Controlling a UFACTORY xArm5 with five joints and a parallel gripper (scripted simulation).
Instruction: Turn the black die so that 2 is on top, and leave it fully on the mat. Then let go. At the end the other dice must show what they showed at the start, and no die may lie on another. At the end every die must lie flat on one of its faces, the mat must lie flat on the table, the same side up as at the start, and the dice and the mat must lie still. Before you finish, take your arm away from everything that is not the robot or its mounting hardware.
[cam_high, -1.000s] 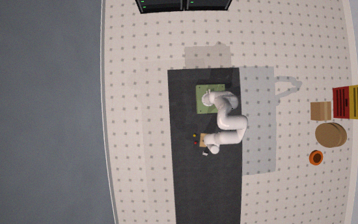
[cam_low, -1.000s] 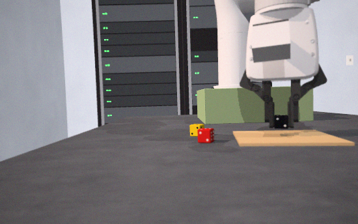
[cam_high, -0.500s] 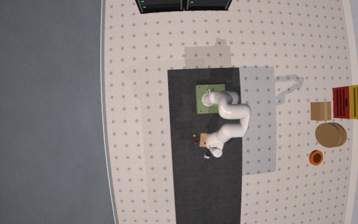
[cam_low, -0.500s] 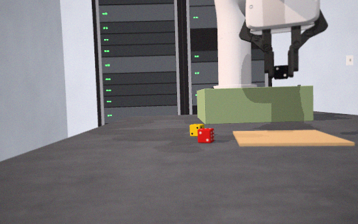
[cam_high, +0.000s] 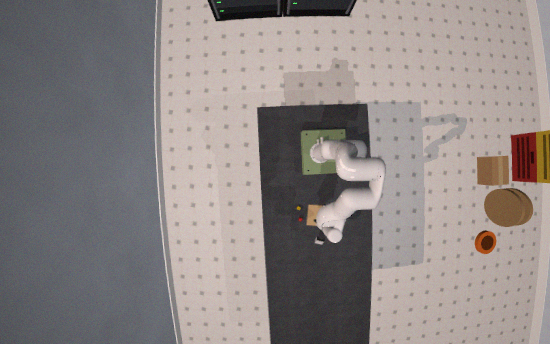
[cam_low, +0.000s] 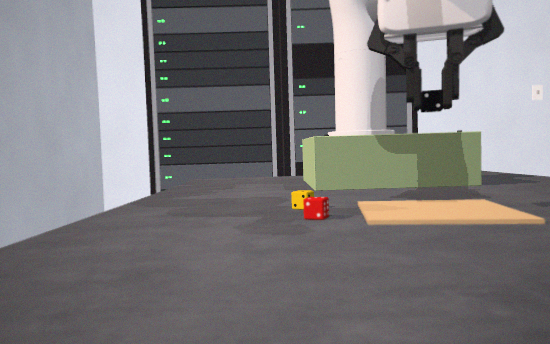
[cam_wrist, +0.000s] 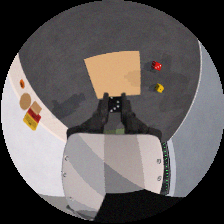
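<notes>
The tan mat is 12 cm below my hand. Round my hand: red die: 1 cm ahead, 12 cm to the right, 11 cm below; yellow die: 6 cm behind, 13 cm to the right, 11 cm below; black die: 1 cm below.
</notes>
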